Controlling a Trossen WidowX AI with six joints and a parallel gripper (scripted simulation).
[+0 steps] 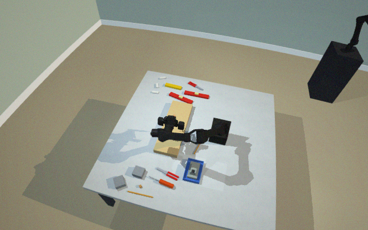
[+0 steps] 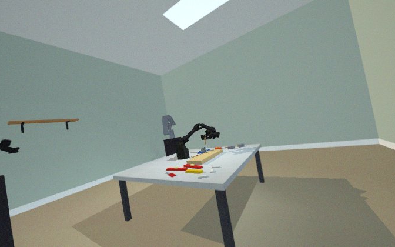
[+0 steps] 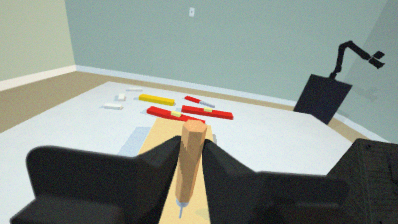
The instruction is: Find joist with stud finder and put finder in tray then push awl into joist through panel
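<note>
Right now my gripper tip is 1 cm to the right of the awl and 6 cm above it. Round my gripper tip: blue tray: 23 cm behind, 28 cm to the left, 20 cm below; then square indicator: 23 cm behind, 31 cm to the left, 15 cm below; then stud finder: 23 cm behind, 29 cm to the left, 16 cm below.
</note>
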